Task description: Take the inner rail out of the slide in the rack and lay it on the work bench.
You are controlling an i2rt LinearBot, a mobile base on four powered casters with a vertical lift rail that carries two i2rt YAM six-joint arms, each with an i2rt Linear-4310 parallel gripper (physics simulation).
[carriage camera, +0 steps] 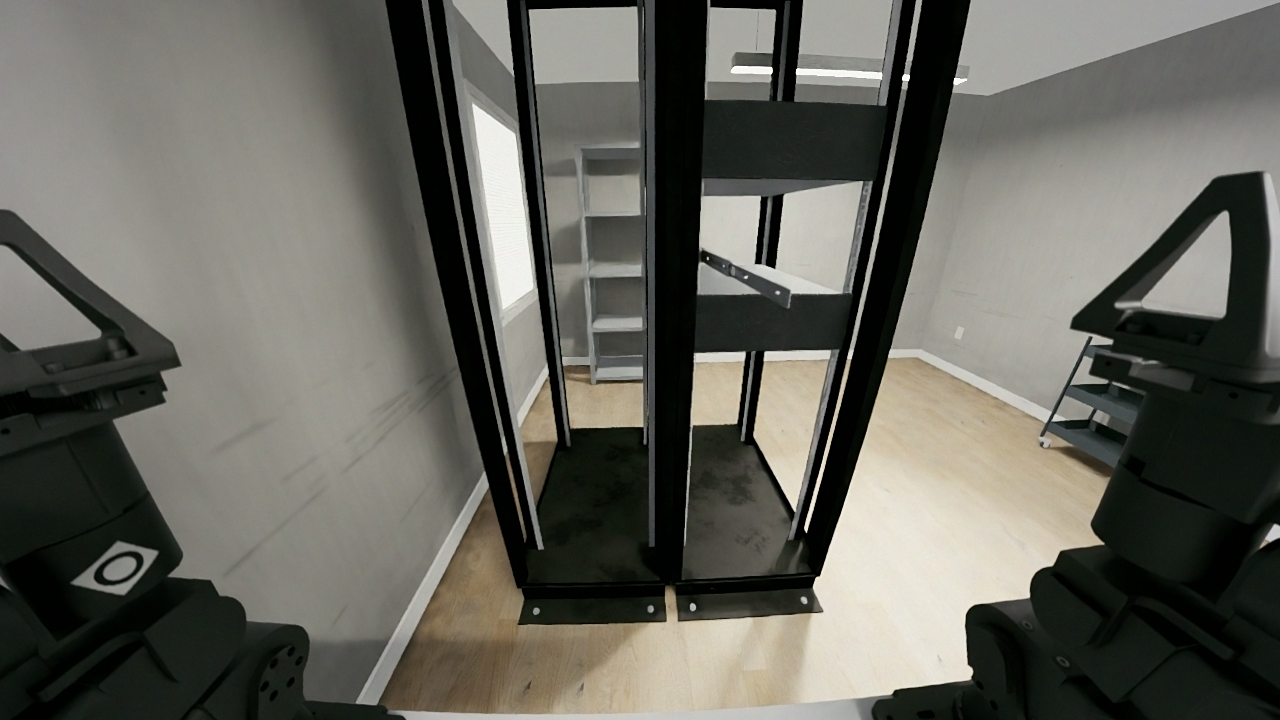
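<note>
The black rack stands ahead, with two tall bays. In its right bay a thin grey metal slide rail with holes sticks out at an angle from beside the centre post, above the lower dark unit. Where the inner rail meets the rest of the slide is too small to tell. My left gripper is at the left edge, partly cut off, open and well away from the rack. My right gripper is at the right edge, open, well apart from the rail. The work bench does not show in this view.
Two dark units are mounted in the right bay. A wall runs along the left. Floor brackets stick out at the rack's foot. A grey shelf unit stands behind, and a dark cart stands at the right.
</note>
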